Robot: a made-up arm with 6 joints.
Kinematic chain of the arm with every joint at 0, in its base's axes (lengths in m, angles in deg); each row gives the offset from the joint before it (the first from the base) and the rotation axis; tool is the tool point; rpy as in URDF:
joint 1: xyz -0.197 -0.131 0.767 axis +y
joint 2: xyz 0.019 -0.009 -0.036 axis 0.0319 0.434 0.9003
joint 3: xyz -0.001 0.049 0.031 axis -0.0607 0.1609 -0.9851
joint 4: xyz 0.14 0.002 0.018 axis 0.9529 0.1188 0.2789
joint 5: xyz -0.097 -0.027 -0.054 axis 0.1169 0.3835 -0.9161
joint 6: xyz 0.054 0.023 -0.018 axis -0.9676 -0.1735 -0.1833
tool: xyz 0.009 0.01 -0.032 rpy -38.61 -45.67 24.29
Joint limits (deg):
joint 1: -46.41..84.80
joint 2: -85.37..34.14
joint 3: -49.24..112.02
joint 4: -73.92..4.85
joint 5: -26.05..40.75
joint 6: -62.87..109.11
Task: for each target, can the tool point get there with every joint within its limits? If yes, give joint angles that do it. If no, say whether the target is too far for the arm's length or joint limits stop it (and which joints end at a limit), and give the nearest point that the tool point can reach.
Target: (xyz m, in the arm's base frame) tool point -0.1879 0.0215 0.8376
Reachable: no: joint limits stop it (at a limit: joint 1, joint 3, joint 4, joint 5) | nearest point -0.2104 -0.0195 0.8170 | short by 0.051 m
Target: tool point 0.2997 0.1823 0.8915
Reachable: no: too far | nearest point -0.0416 -0.0401 0.8059 | short by 0.416 m
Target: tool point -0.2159 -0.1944 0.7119
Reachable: yes | joints -27.40 -47.54 54.80 -59.80 -8.32 60.96
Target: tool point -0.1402 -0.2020 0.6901
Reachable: yes | joints -17.96 -17.14 51.03 -3.09 15.27 56.34
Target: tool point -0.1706 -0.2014 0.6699
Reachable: yes | joints -4.56 -33.47 58.01 -11.18 20.28 4.61
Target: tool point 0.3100 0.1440 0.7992
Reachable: no: too far | nearest point -0.0328 -0.0475 0.7774 | short by 0.393 m
